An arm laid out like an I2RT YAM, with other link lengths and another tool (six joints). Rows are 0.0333 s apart.
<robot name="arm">
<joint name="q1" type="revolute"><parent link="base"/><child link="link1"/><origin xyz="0.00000 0.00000 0.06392" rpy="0.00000 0.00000 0.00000"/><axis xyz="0 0 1"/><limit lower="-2.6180" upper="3.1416"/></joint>
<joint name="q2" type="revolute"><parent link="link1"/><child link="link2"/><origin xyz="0.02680 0.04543 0.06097" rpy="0.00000 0.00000 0.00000"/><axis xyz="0 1 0"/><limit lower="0.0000" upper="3.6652"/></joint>
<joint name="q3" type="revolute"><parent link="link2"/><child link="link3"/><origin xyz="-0.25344 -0.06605 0.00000" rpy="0.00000 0.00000 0.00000"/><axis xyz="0 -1 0"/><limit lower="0.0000" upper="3.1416"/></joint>
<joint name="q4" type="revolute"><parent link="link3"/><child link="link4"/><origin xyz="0.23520 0.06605 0.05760" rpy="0.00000 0.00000 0.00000"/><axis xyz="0 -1 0"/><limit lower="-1.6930" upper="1.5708"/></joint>
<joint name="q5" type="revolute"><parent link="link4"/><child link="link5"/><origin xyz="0.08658 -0.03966 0.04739" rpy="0.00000 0.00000 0.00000"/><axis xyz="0 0 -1"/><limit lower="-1.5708" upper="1.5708"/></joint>
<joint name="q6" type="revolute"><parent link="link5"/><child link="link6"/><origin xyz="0.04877 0.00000 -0.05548" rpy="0.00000 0.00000 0.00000"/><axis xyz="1 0 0"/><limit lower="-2.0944" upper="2.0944"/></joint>
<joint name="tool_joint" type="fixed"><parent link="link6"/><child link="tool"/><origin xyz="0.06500 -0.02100 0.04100" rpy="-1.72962 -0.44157 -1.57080"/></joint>
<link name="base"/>
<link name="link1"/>
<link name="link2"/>
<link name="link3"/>
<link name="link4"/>
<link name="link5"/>
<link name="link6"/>
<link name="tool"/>
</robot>
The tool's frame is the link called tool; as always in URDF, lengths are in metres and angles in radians.
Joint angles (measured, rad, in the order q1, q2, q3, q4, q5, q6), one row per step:
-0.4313, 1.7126, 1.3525, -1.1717, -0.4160, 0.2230
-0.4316, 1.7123, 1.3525, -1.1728, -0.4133, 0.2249
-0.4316, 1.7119, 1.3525, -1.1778, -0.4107, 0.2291
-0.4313, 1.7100, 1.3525, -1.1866, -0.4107, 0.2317
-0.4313, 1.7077, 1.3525, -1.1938, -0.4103, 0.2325
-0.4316, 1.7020, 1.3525, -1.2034, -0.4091, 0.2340
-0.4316, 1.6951, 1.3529, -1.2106, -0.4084, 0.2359
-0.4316, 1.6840, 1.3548, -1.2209, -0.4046, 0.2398
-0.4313, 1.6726, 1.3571, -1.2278, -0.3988, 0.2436
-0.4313, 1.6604, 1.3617, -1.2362, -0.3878, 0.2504
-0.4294, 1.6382, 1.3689, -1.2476, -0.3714, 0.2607
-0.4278, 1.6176, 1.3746, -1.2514, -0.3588, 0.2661
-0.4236, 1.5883, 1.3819, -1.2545, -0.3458, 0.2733
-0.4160, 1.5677, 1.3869, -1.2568, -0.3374, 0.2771
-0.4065, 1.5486, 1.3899, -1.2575, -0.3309, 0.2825
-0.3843, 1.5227, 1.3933, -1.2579, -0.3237, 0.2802
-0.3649, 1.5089, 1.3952, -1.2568, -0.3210, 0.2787
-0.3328, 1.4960, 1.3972, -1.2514, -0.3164, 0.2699
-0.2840, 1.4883, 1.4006, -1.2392, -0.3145, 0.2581
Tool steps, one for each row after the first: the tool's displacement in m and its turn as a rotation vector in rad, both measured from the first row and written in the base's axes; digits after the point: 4 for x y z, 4 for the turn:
-0.0004, -0.0003, 0.0000, -0.0017, 0.0025, -0.0021
-0.0017, -0.0002, -0.0002, -0.0013, 0.0093, -0.0061
-0.0034, 0.0006, 0.0001, 0.0020, 0.0165, -0.0081
-0.0048, 0.0011, 0.0005, 0.0038, 0.0214, -0.0089
-0.0068, 0.0018, 0.0019, 0.0047, 0.0259, -0.0106
-0.0083, 0.0023, 0.0039, 0.0043, 0.0268, -0.0123
-0.0104, 0.0026, 0.0073, 0.0005, 0.0273, -0.0160
-0.0119, 0.0026, 0.0110, -0.0068, 0.0248, -0.0195
-0.0138, 0.0017, 0.0153, -0.0190, 0.0239, -0.0263
-0.0163, 0.0011, 0.0232, -0.0392, 0.0175, -0.0350
-0.0174, 0.0004, 0.0305, -0.0586, 0.0036, -0.0396
-0.0186, 0.0005, 0.0409, -0.0822, -0.0199, -0.0441
-0.0190, 0.0021, 0.0481, -0.0979, -0.0372, -0.0416
-0.0193, 0.0045, 0.0544, -0.1106, -0.0534, -0.0386
-0.0185, 0.0110, 0.0630, -0.1278, -0.0795, -0.0164
-0.0171, 0.0168, 0.0676, -0.1359, -0.0958, 0.0033
-0.0137, 0.0261, 0.0725, -0.1478, -0.1180, 0.0418
-0.0071, 0.0405, 0.0769, -0.1572, -0.1464, 0.0999

